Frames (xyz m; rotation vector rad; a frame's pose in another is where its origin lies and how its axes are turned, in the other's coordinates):
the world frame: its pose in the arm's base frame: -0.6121 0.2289 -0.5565 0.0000 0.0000 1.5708
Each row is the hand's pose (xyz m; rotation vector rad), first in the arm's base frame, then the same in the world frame.
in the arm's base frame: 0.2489 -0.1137 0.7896 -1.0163 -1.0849 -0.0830
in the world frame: -0.3426 -0.8610 1.3461 -1.6400 -0.0535 -1.3261
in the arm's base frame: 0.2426 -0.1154 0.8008 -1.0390 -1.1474 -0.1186
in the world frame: -0.3443 -0.8547 1.3573 -1.7122 -0.0849 -1.3311
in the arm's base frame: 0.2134 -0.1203 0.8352 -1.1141 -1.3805 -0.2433
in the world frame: -0.3492 -0.8255 1.3917 -1.9751 -0.2109 -1.3286
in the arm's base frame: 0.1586 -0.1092 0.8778 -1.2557 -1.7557 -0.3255
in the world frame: -0.3381 -0.7707 1.4343 -2.3781 -0.3948 -1.1530
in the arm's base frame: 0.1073 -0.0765 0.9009 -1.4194 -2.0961 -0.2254
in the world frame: -0.3054 -0.7194 1.4574 -2.6859 -0.5170 -0.7730
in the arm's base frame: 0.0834 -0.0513 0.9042 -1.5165 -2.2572 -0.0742
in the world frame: -0.2802 -0.6955 1.4607 -2.7887 -0.5474 -0.4846
